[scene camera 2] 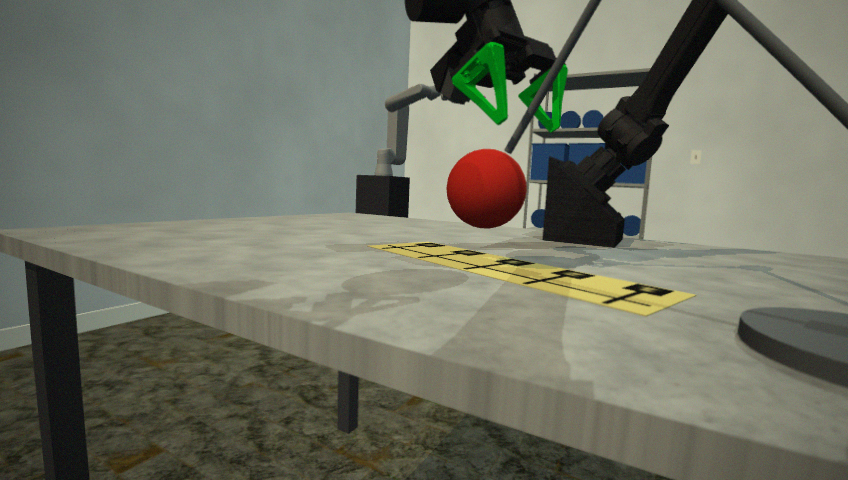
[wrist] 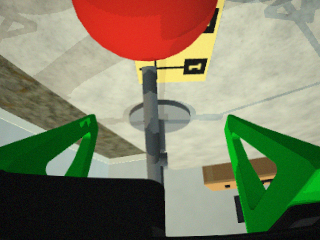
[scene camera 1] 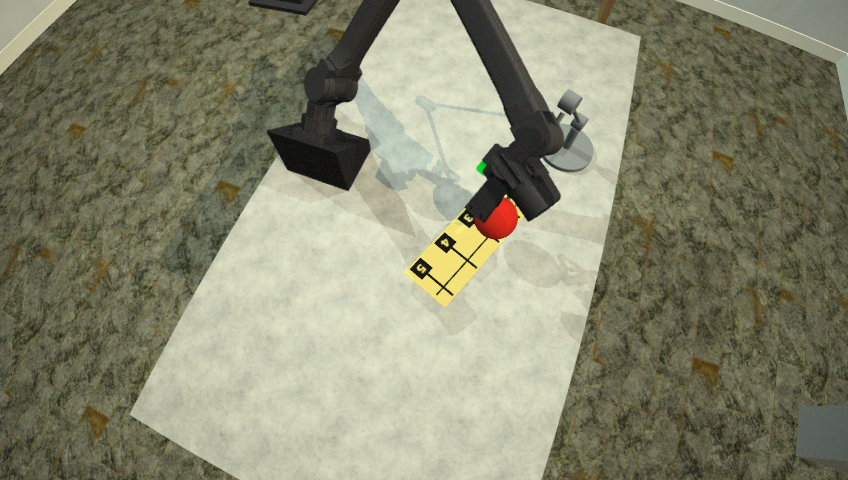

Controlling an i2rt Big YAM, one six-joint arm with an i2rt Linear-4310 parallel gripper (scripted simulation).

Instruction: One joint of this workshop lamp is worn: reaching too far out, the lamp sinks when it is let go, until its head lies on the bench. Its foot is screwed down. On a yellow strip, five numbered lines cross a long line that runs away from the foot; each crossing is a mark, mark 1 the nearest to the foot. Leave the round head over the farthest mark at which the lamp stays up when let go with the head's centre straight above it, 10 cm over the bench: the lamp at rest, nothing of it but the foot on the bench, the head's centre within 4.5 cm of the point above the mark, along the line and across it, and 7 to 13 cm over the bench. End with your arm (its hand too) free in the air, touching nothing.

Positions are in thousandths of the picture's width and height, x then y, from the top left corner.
Labels:
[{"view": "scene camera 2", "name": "gripper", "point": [626, 264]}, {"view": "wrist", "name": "gripper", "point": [505, 506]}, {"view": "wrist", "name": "grey round foot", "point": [542, 485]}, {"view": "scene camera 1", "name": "yellow strip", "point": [530, 547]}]

